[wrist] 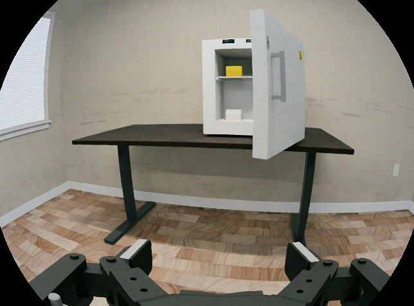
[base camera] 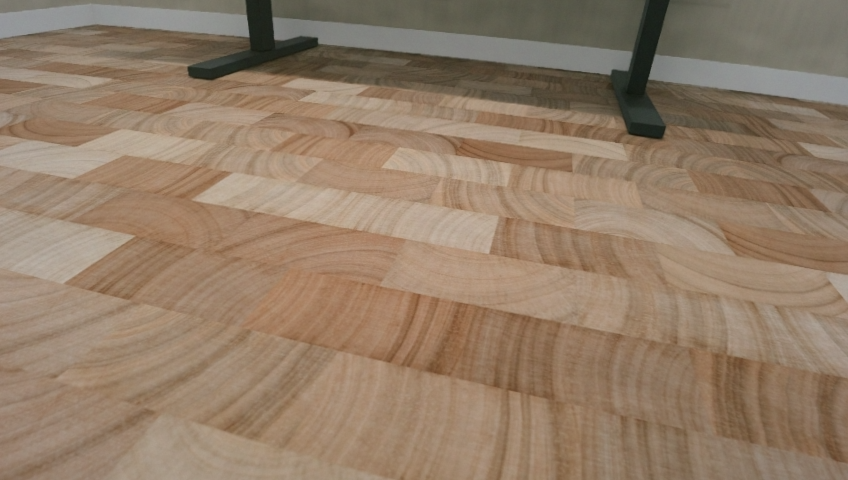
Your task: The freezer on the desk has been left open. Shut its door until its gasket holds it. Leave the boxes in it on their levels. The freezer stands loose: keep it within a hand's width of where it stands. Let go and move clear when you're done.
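Places are measured from the arm's base along level axes (x ahead, y left, z up), in centimetres.
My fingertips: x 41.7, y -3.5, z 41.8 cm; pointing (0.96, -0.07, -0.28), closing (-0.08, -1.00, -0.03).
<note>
Behind a point stands the place of what it marks.
The white freezer (wrist: 209, 90) stands on the right half of the dark desk (wrist: 165, 135) in the wrist view. Its door (wrist: 292, 100) is wide open, hinged on the right and swung out past the desk's front edge. A grey bar handle (wrist: 283, 76) is on the door's outer face. A yellow box (wrist: 234, 71) sits on the upper shelf, and a white box (wrist: 233, 115) sits on the freezer's bottom level. The door hides the right part of the inside. My gripper (wrist: 219, 258) is open and empty, well apart from the desk and freezer.
The desk's left leg (wrist: 127, 182) (base camera: 260, 26) @[x 185.2, y 50.8, z -28.1 cm] and right leg (wrist: 306, 190) (base camera: 639, 53) @[x 150.9, y -64.7, z -24.8 cm] stand on feet spread over the wooden floor (base camera: 416, 267) @[x 61.4, y -1.8, z -39.7 cm]. A wall with a white baseboard (base camera: 446, 47) @[x 213.8, y -14.4, z -36.2 cm] runs behind the desk. A window (wrist: 25, 75) is at the left.
</note>
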